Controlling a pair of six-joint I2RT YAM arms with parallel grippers.
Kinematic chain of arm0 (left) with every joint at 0, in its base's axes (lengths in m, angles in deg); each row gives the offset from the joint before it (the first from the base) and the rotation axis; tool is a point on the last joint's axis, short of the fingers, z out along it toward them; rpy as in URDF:
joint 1: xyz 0 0 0.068 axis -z
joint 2: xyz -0.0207 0.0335 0.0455 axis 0.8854 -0.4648 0
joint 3: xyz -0.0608 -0.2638 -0.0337 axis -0.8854 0.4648 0
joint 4: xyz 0.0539 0.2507 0.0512 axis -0.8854 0.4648 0
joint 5: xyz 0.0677 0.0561 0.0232 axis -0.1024 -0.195 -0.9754
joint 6: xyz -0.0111 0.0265 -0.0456 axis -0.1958 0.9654 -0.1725
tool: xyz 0 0 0 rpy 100.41 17.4 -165.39
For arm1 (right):
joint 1: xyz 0 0 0.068 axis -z
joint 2: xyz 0.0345 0.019 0.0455 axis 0.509 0.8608 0
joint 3: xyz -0.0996 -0.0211 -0.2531 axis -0.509 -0.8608 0
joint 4: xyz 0.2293 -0.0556 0.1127 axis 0.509 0.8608 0
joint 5: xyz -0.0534 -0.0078 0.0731 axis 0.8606 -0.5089 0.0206
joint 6: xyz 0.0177 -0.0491 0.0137 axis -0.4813 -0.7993 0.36
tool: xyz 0 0 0 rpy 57.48 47.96 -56.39
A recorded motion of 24 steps. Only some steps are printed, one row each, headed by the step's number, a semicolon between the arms.
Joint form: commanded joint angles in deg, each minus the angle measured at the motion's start. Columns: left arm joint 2, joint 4, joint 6, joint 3, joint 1, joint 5; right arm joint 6, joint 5, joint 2, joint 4, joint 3, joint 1.
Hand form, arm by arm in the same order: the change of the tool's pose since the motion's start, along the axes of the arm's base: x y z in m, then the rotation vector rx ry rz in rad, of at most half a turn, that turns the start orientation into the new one. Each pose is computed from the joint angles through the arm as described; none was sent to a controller.
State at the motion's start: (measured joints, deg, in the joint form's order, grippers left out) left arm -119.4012 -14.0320 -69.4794 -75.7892 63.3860 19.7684; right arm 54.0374 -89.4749 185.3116 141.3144 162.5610 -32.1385
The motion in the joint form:
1: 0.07 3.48 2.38 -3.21 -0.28 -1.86; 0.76 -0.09 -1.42 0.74 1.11 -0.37
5: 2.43 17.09 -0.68 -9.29 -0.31 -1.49; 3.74 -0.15 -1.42 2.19 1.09 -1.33
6: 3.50 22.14 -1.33 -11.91 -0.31 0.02; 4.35 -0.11 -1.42 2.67 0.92 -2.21
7: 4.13 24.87 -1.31 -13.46 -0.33 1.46; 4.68 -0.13 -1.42 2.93 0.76 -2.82
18: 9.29 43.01 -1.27 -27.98 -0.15 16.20; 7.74 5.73 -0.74 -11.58 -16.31 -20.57
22: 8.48 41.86 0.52 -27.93 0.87 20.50; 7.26 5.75 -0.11 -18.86 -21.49 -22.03
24: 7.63 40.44 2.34 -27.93 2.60 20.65; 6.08 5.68 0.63 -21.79 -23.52 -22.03
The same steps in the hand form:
1: 0.0064 0.0030 0.0126 0.0511 0.0166 0.0025; -0.0041 0.0025 0.0145 0.0061 -0.0264 -0.0049
5: 0.0048 0.0030 0.0434 0.0119 0.0896 0.0317; -0.0072 0.0091 0.0136 0.0199 0.0182 -0.0343
6: 0.0035 0.0022 0.0585 -0.0138 0.1103 0.0209; -0.0088 0.0150 0.0125 0.0210 0.0335 -0.0288
7: 0.0027 0.0015 0.0677 -0.0315 0.1205 0.0037; -0.0099 0.0191 0.0115 0.0220 0.0431 -0.0233
18: -0.0104 -0.0086 0.1607 -0.2143 0.0992 -0.1813; -0.0463 0.1306 -0.0699 -0.0842 0.0955 0.2081
22: -0.0063 -0.0186 0.1565 -0.2443 0.1020 -0.2744; -0.0513 0.1392 -0.0951 -0.0800 0.0668 0.2406
24: -0.0020 -0.0313 0.1525 -0.2212 0.0996 -0.3298; -0.0518 0.1390 -0.1078 -0.0820 0.0572 0.2597

